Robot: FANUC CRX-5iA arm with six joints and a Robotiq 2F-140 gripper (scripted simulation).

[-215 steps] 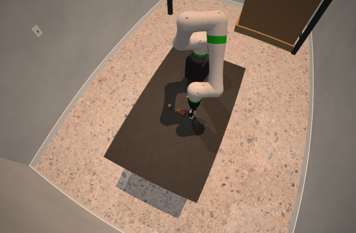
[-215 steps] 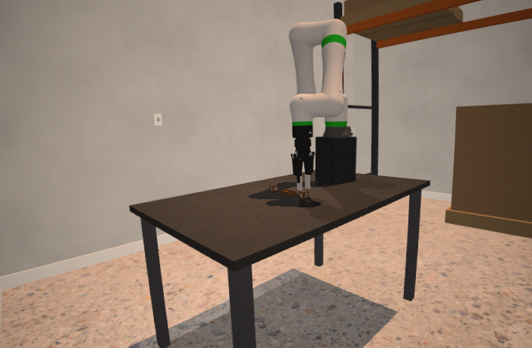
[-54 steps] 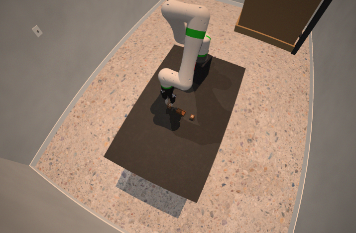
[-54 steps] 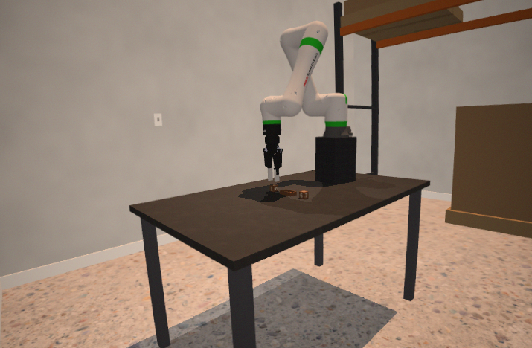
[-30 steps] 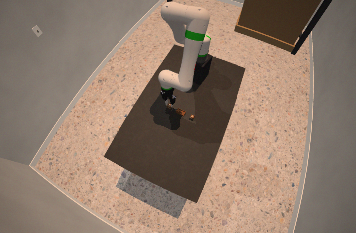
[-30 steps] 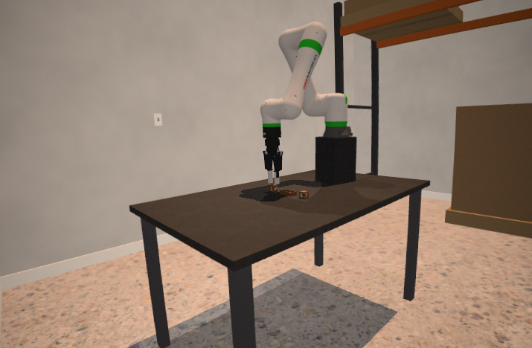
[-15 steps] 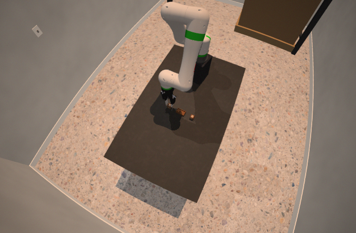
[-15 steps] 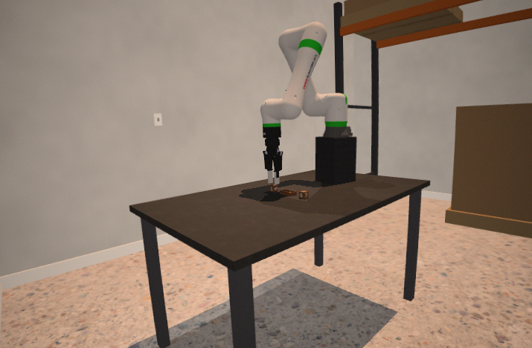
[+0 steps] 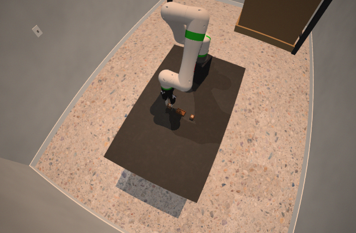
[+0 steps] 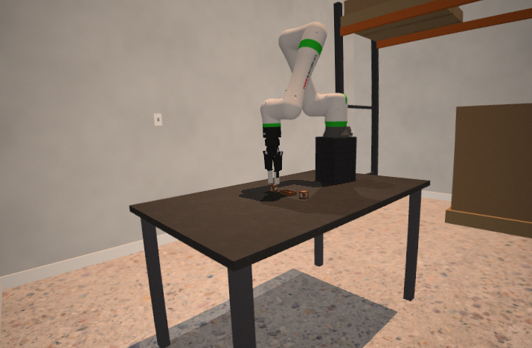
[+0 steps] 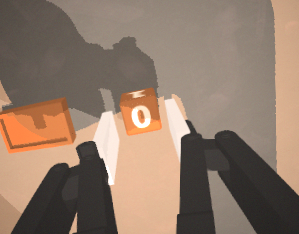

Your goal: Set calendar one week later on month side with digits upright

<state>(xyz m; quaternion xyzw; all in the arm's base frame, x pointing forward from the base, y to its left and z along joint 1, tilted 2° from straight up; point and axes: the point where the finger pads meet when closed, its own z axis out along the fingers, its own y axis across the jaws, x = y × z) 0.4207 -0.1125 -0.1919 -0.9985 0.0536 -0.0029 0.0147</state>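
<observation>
My gripper is now 1 cm short of the brown tray, 11 cm to the right of it and 6 cm above it.
</observation>
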